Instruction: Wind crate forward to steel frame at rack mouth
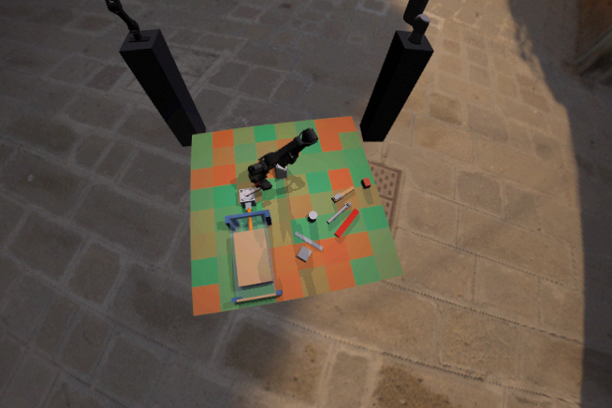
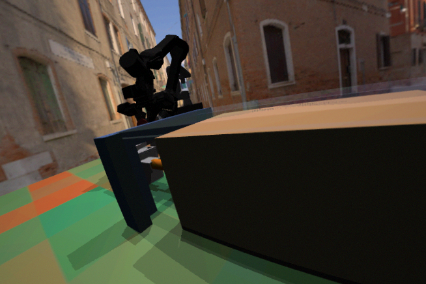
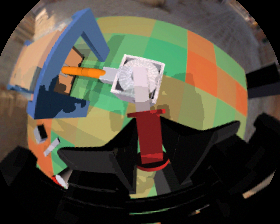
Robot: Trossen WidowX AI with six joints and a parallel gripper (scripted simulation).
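The grey winch is 20 mm ahead of my gripper tip, 80 mm to the right of it and 100 mm below it. Also, from my gripper tip: red knob 10 mm behind, 20 mm to the left; then grey winch handle 10 mm ahead, 20 mm to the right, 30 mm below; then round puck 190 mm ahead, 340 mm to the left, 100 mm below.
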